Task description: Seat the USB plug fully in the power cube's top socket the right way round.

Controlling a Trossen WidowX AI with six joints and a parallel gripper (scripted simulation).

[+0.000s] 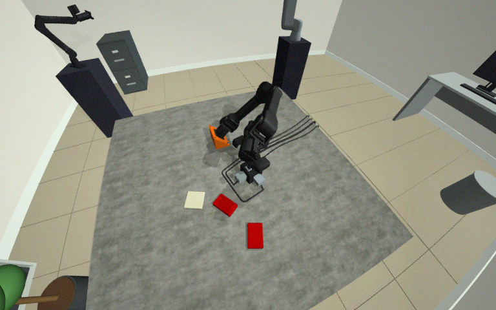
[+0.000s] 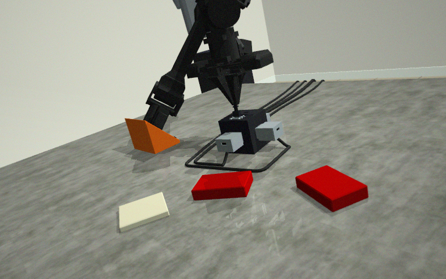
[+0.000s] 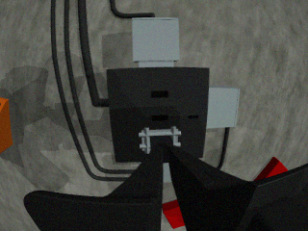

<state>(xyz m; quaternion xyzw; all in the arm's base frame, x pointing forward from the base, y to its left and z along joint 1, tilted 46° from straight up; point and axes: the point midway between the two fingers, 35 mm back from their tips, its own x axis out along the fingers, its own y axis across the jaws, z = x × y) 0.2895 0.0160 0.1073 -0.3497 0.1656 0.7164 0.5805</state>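
Now: the black USB plug 10 mm below my gripper tip. The rest, counted from my gripper tip: USB socket 30 mm below; then cream block 280 mm to the right, 100 mm below, 50 mm ahead.
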